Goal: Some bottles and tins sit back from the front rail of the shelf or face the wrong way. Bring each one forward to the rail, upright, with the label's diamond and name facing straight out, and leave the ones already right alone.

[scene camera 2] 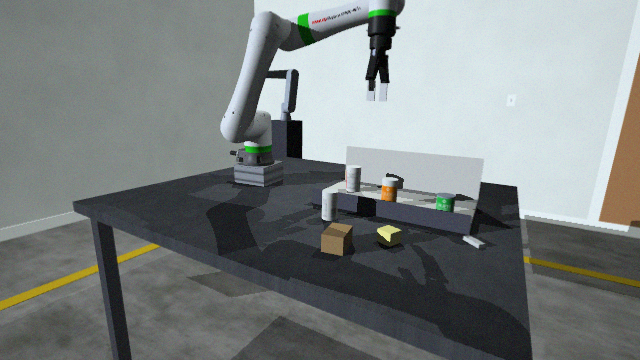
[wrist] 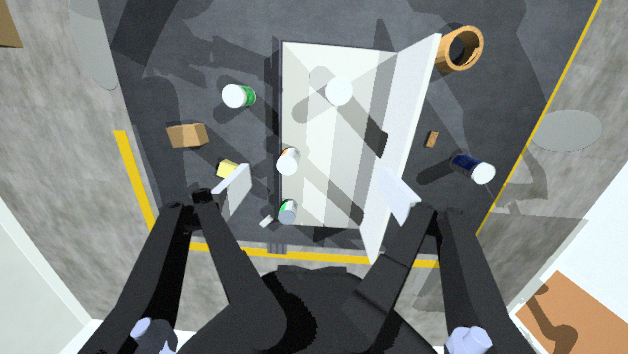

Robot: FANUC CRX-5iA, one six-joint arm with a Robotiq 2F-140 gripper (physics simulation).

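Frame: origin at the arm's base, x back, y right, z up, level; centimetres.
Where they show: gripper, fingertip midpoint: (scene camera 2: 376, 101) (wrist: 314, 176); arm's base, origin of the base link: (scene camera 2: 259, 162).
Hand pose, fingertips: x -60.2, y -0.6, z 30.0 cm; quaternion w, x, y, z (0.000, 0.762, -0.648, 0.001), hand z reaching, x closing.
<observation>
Things, the pixels of their top centre, and the offset from my fingertips. "spot": a spot on its surface instead.
- white bottle, middle of its top: (wrist: 339, 91) (scene camera 2: 354, 166) dx +9.8, dy -3.3, dz -25.6 cm
- orange-labelled bottle, middle of its top: (wrist: 286, 165) (scene camera 2: 390, 178) dx -9.8, dy +5.9, dz -25.9 cm
- green tin, middle of its top: (wrist: 286, 217) (scene camera 2: 446, 194) dx -28.3, dy +4.2, dz -28.5 cm
- white bottle with a green label, middle of its top: (wrist: 232, 96) (scene camera 2: 330, 190) dx +4.4, dy +21.5, dz -29.4 cm
- brown block, middle of its top: (scene camera 2: 337, 229) (wrist: 183, 136) dx -9.5, dy +38.5, dz -34.0 cm
- yellow block, middle of its top: (scene camera 2: 389, 229) (wrist: 225, 171) dx -19.3, dy +26.5, dz -35.2 cm
- small white piece, middle of its top: (scene camera 2: 474, 239) (wrist: 266, 221) dx -39.2, dy +12.3, dz -37.8 cm
- wooden ring, surface spot: (wrist: 442, 61) spot: dx +22.3, dy -28.9, dz -35.4 cm
- blue bottle, surface spot: (wrist: 466, 166) spot: dx -2.5, dy -46.5, dz -32.0 cm
On the shelf (scene camera 2: 420, 218) (wrist: 300, 57), a white bottle (scene camera 2: 353, 179) (wrist: 339, 91) stands upright, back from the front rail; a red-orange label edge shows at its left side in the scene view, its diamond and name hidden. An orange-labelled bottle (scene camera 2: 389, 191) (wrist: 288, 161) stands upright at the rail, label facing out. A green tin (scene camera 2: 445, 203) (wrist: 288, 211) stands upright at the rail near the right end, label out. My gripper (scene camera 2: 377, 94) (wrist: 314, 176) is open and empty, high above the shelf.
A white bottle with a green label (scene camera 2: 328, 206) (wrist: 239, 96), a brown block (scene camera 2: 336, 240) (wrist: 187, 135), a yellow block (scene camera 2: 389, 236) (wrist: 227, 169) and a small white piece (scene camera 2: 473, 242) (wrist: 266, 221) are in front. Behind the back panel (wrist: 412, 100) are a wooden ring (wrist: 442, 61) and blue bottle (wrist: 466, 166).
</observation>
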